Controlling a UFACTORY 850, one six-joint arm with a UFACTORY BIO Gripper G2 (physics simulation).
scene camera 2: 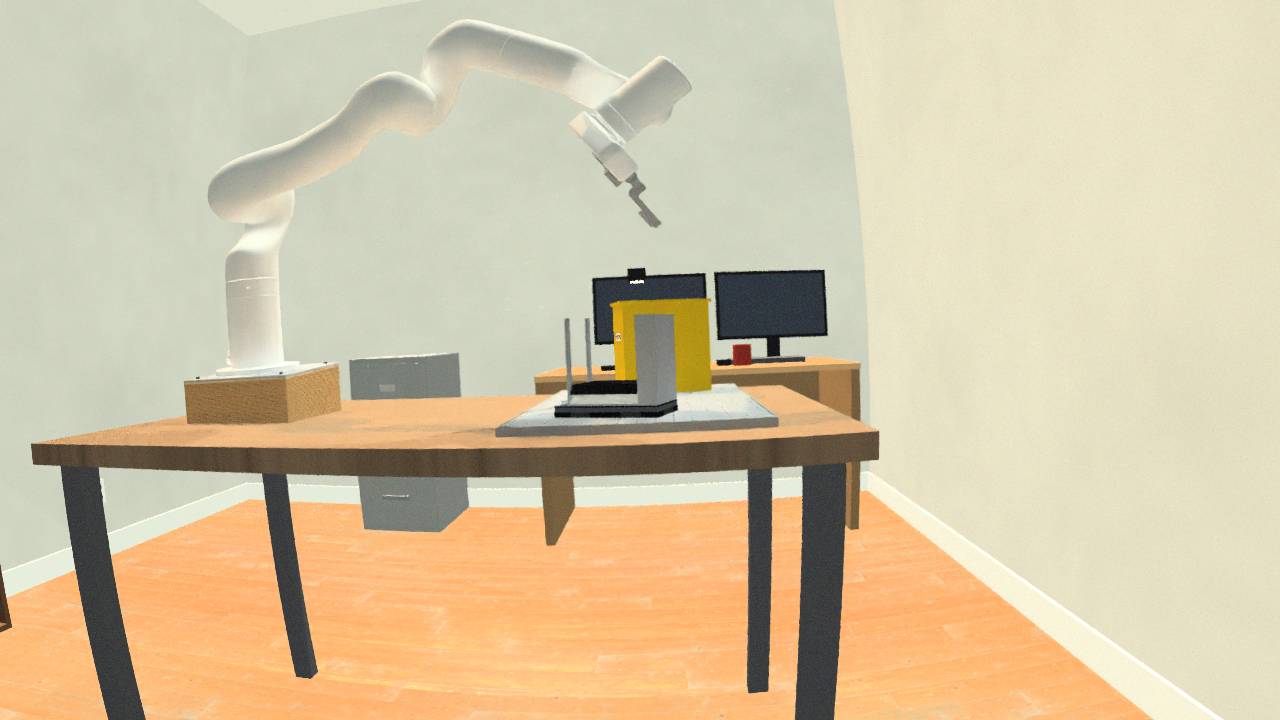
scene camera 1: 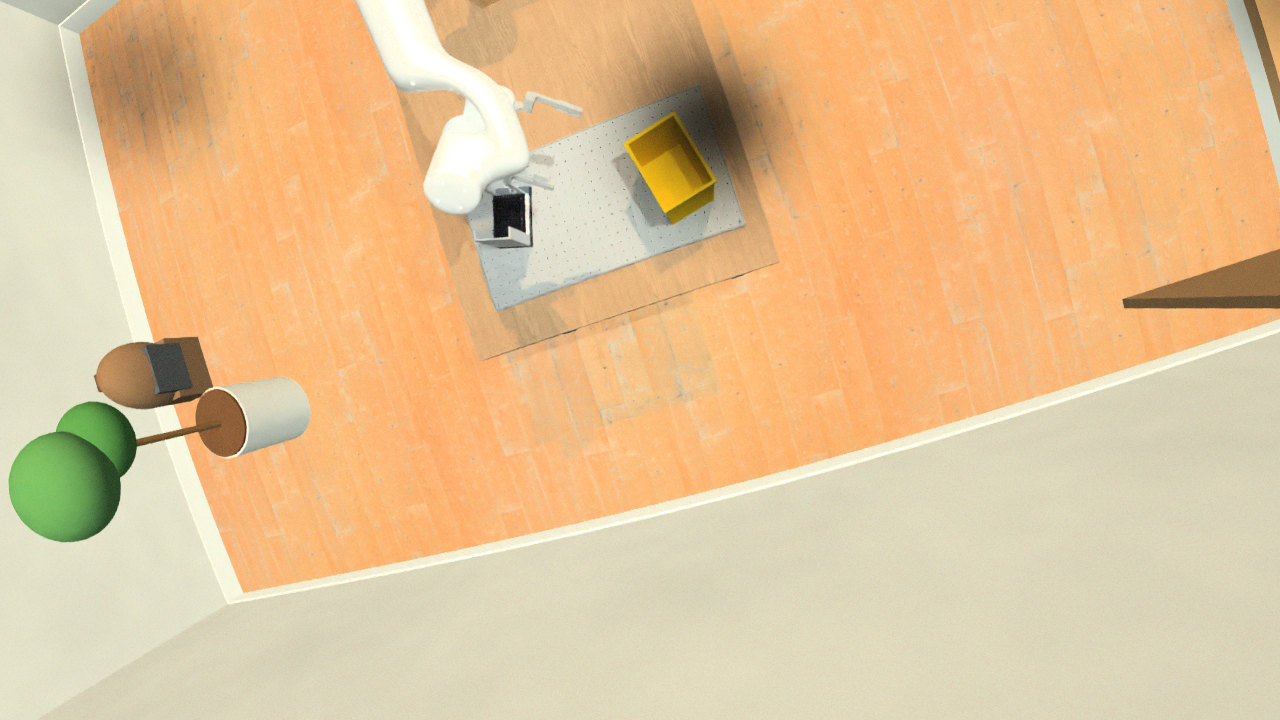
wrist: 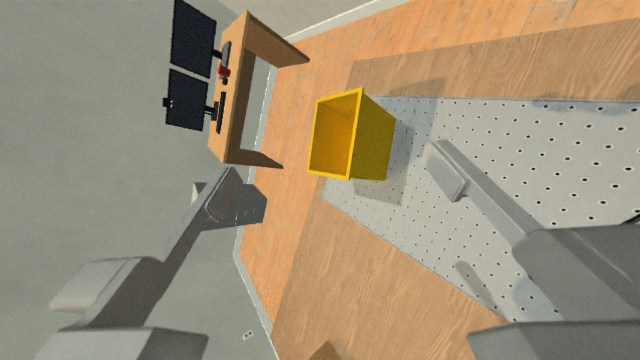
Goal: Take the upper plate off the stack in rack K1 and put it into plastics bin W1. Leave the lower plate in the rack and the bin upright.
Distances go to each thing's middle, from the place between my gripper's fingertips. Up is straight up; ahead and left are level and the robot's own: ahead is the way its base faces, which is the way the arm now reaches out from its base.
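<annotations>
I see the yellow bin W1 (scene camera 1: pixel 666 156) 260 mm below my hand, 30 mm ahead of it and 170 mm to the left of it. The black plate (scene camera 1: pixel 508 210) is 310 mm below my hand, and it is also 20 mm behind it and 260 mm to the right of it. Going by their middles, the yellow bin W1 is the nearest to my hand of the things named here.
</annotations>
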